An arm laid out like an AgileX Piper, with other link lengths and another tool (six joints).
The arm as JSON. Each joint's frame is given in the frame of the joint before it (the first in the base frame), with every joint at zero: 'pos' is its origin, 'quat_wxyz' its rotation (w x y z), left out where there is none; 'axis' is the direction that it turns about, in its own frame. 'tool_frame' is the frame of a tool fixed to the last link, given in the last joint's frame.
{
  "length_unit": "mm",
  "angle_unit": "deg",
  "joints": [
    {
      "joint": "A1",
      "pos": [
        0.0,
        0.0,
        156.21
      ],
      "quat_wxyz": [
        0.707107,
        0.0,
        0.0,
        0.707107
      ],
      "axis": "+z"
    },
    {
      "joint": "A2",
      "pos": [
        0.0,
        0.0,
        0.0
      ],
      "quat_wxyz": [
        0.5,
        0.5,
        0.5,
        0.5
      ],
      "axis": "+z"
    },
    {
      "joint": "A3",
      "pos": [
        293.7,
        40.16,
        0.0
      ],
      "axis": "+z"
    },
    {
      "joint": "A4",
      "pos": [
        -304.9,
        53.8,
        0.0
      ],
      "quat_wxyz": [
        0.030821,
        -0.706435,
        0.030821,
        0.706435
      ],
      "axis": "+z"
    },
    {
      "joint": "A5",
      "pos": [
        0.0,
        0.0,
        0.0
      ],
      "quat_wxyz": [
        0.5,
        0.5,
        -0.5,
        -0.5
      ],
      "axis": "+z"
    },
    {
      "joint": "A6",
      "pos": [
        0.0,
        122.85,
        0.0
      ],
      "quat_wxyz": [
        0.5,
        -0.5,
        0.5,
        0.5
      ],
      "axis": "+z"
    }
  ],
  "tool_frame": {
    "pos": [
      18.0,
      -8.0,
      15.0
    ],
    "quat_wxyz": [
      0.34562,
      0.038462,
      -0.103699,
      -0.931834
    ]
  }
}
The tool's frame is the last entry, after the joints.
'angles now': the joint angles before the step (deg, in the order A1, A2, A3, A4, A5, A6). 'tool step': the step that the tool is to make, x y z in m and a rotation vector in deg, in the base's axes. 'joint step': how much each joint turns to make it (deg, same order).
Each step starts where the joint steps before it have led.
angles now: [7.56 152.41 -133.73 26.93 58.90 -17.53]
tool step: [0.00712 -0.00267 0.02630 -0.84 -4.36 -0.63]
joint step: [0.00 -2.24 0.01 -1.20 -2.18 -0.06]
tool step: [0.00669 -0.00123 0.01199 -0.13 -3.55 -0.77]
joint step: [0.00 -0.80 -0.01 -0.17 -2.81 -0.46]
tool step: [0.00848 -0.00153 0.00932 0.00 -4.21 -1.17]
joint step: [0.00 -0.40 0.00 0.06 -3.94 -0.64]
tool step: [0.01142 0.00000 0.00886 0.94 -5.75 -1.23]
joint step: [0.00 0.00 0.00 1.83 -5.74 -2.11]
